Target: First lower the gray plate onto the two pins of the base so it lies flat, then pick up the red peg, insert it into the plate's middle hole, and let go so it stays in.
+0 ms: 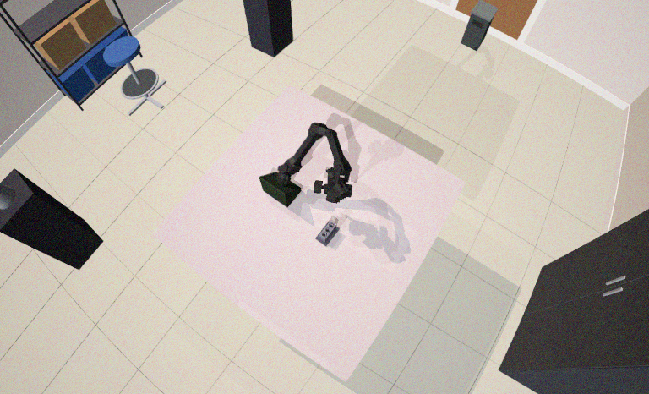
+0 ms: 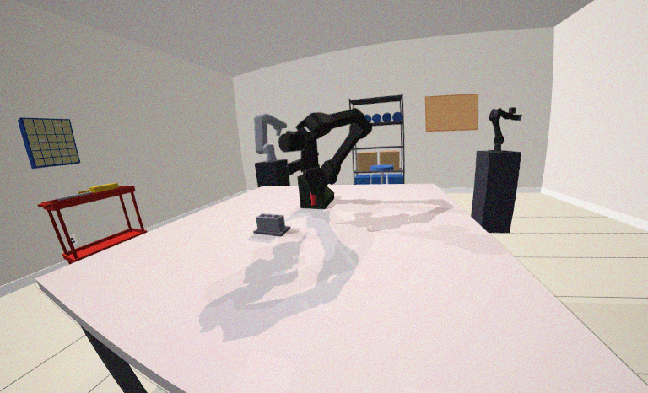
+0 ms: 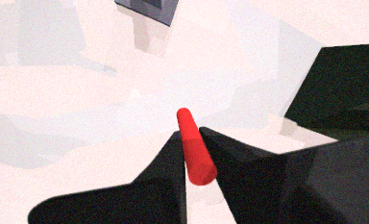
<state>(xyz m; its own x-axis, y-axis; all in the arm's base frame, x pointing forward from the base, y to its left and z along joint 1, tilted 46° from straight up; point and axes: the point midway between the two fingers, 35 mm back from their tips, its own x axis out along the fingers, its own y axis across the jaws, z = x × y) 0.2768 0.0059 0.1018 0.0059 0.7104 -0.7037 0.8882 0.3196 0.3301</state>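
My gripper tip is now 70 mm short of the gray plate, 150 mm to the left of it and 80 mm above it. Round my gripper tip: red peg (right at my gripper tip).
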